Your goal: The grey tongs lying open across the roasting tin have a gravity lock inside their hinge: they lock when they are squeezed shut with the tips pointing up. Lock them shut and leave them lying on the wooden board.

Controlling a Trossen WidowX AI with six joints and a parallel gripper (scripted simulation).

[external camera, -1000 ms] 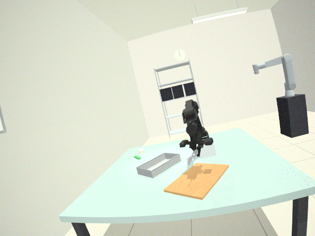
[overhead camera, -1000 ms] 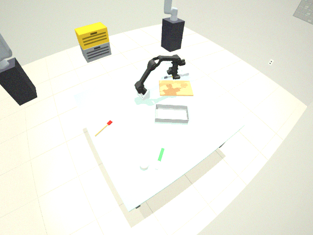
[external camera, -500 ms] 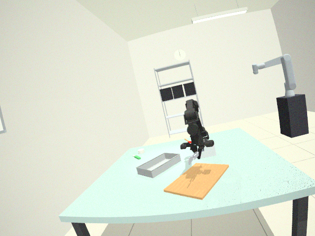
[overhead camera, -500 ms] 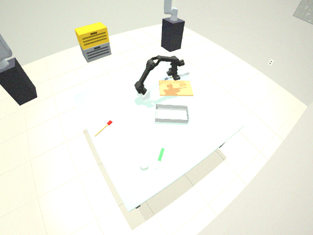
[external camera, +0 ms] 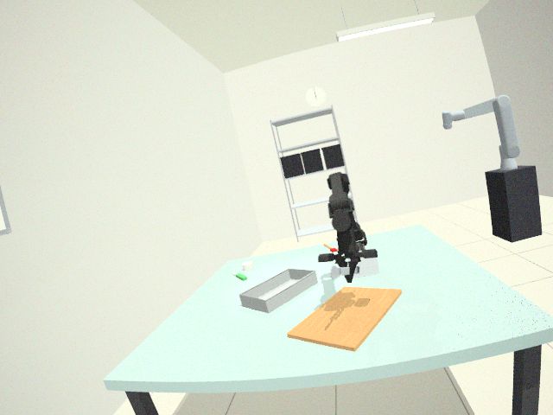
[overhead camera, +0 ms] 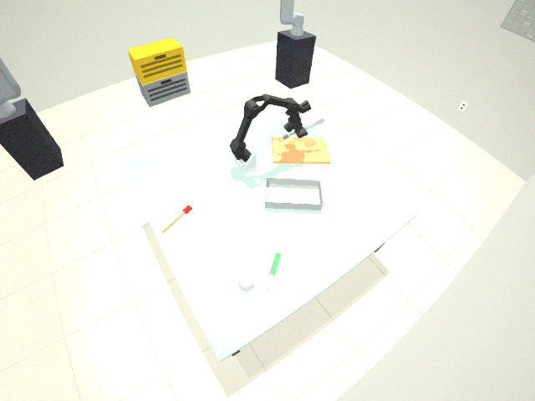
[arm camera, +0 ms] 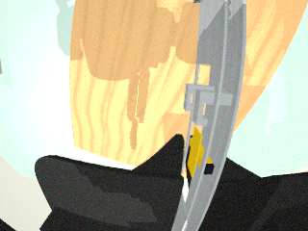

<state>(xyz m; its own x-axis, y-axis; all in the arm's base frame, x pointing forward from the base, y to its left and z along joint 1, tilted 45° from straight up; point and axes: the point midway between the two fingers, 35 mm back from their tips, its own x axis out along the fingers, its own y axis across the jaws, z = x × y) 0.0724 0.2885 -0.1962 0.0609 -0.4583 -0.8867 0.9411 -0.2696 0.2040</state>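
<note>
Right now my gripper tip is 1 cm past the yellow lock piece, 3 cm to the left of it and 3 cm below it. From my gripper tip the other things lie so: grey roasting tin (28 cm ahead, 28 cm to the right, 8 cm below); then red-headed spatula (4 cm ahead, 85 cm to the right, 10 cm below); then wooden board (2 cm ahead, 10 cm below).
</note>
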